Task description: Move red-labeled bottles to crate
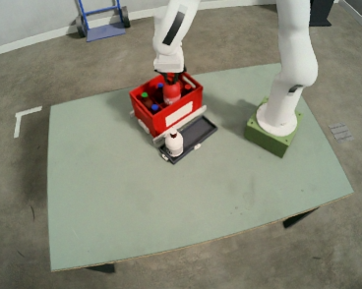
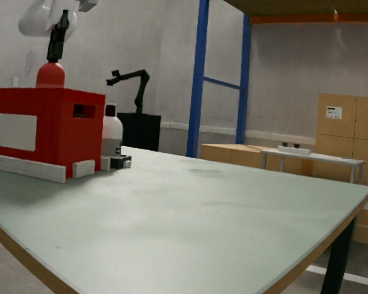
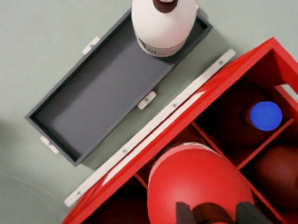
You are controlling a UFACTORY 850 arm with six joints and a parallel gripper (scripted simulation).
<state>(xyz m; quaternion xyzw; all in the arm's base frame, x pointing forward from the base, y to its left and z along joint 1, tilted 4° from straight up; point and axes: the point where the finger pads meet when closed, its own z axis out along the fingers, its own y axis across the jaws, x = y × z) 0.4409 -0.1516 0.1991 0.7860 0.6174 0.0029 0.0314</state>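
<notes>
Right now the red-capped bottle is 70 mm below my hand. Also, from my hand: white bottle: 190 mm below, 180 mm to the left, 20 mm ahead; then red crate: 190 mm below, 40 mm to the right, 20 mm ahead; then dark grey tray: 260 mm below, 130 mm to the left, 50 mm behind.
</notes>
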